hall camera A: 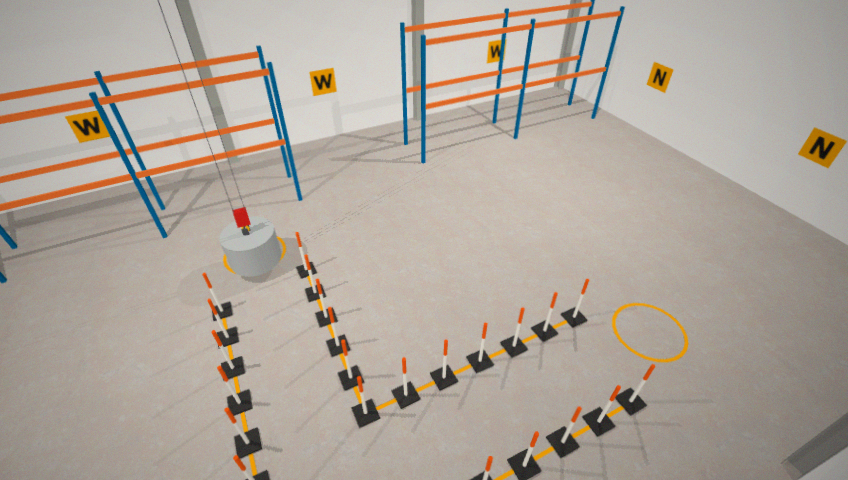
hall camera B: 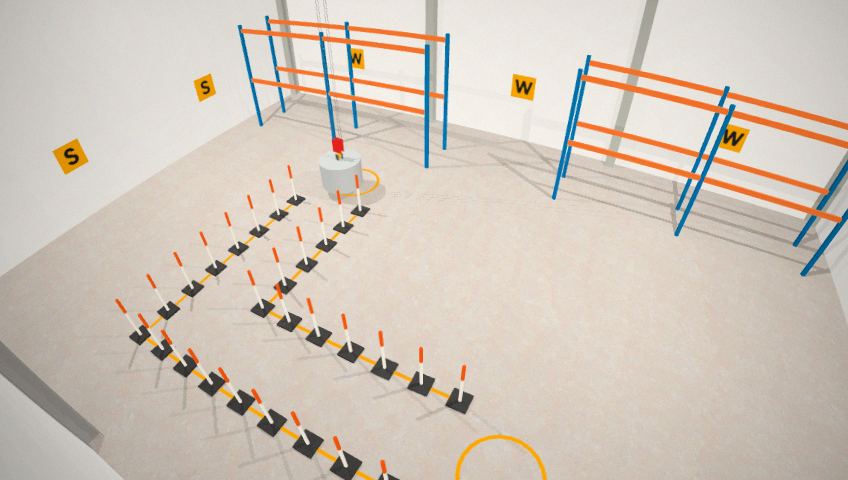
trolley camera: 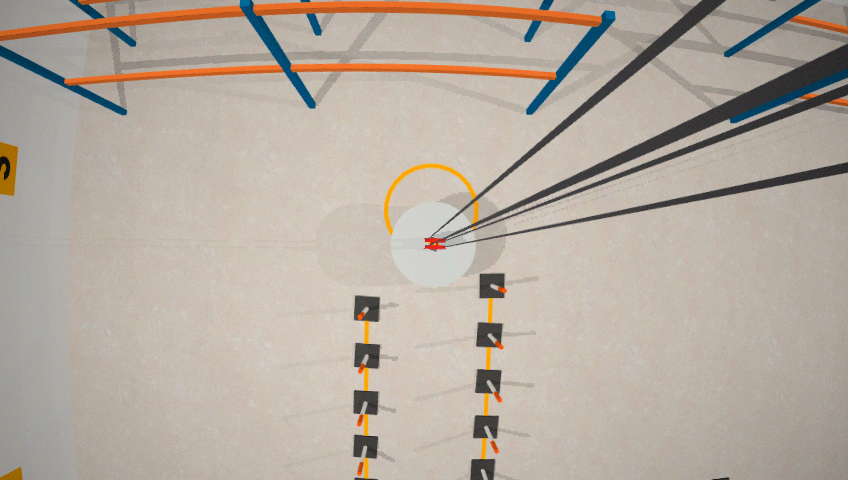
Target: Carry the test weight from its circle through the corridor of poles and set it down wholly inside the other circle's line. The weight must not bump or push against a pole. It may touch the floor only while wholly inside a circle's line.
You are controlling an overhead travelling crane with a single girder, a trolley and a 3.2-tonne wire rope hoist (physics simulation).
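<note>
The grey round test weight (hall camera A: 252, 255) (hall camera B: 340, 175) (trolley camera: 416, 261) hangs upright above the floor, its shadow offset from it. My hook (hall camera A: 245, 230) (hall camera B: 338, 156) (trolley camera: 434, 243), under the red block, is shut on the weight at its top centre. In the trolley view the weight covers the lower part of its start circle (hall camera A: 284, 246) (hall camera B: 378, 180) (trolley camera: 431, 165) and reaches past the line toward the corridor mouth. It is apart from the first left pole (hall camera A: 222, 309) (hall camera B: 295, 199) (trolley camera: 366, 308) and first right pole (hall camera A: 306, 269) (hall camera B: 360, 209) (trolley camera: 492, 286). The other circle (hall camera A: 687, 337) (hall camera B: 498, 437) lies beyond the corridor's far end.
Two pole rows run from the weight, then bend toward the other circle; the inner corner pole (hall camera A: 365, 413) (hall camera B: 262, 308) and outer corner pole (hall camera B: 139, 334) mark the bend. Blue and orange racks stand along the W wall, one (hall camera A: 127, 160) (hall camera B: 426, 107) (trolley camera: 270, 53) behind the weight.
</note>
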